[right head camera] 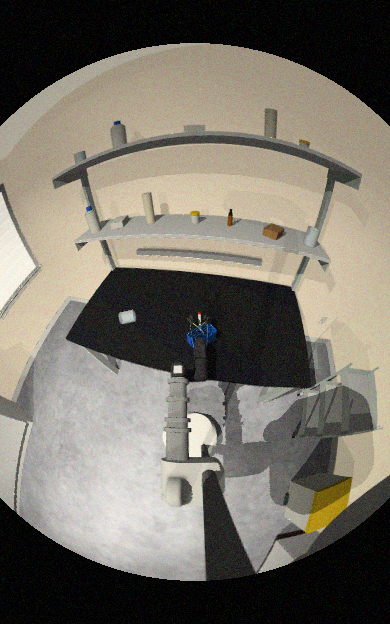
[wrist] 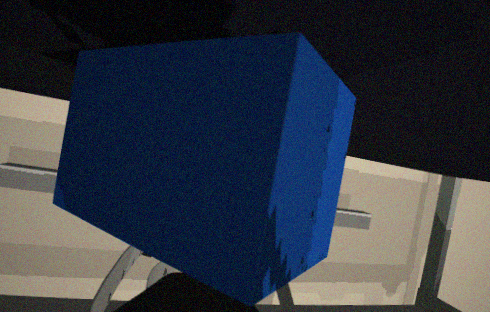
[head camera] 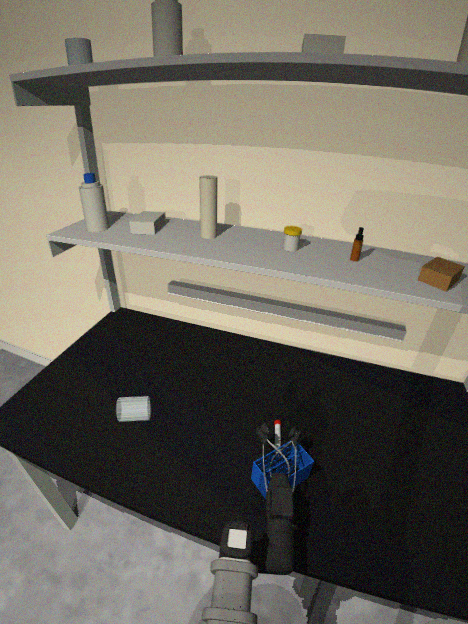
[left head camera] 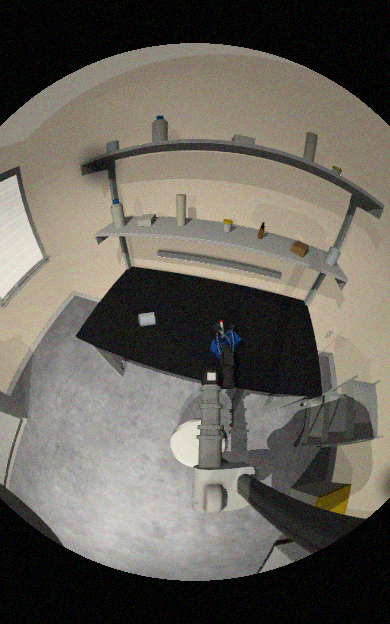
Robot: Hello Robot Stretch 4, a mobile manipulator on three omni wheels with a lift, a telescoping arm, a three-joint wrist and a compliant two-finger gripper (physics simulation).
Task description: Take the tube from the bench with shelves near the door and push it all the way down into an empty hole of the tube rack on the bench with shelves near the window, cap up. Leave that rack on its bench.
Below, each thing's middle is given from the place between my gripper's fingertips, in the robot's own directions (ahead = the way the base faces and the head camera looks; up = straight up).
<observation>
My gripper is now 90 mm past the blue tube rack (head camera: 304,462), 20 mm to the left of it and 60 mm above it. Also, from my hand: clear ribbed beaker (head camera: 127,408) (60 mm ahead, 420 mm to the left, 70 mm below).
</observation>
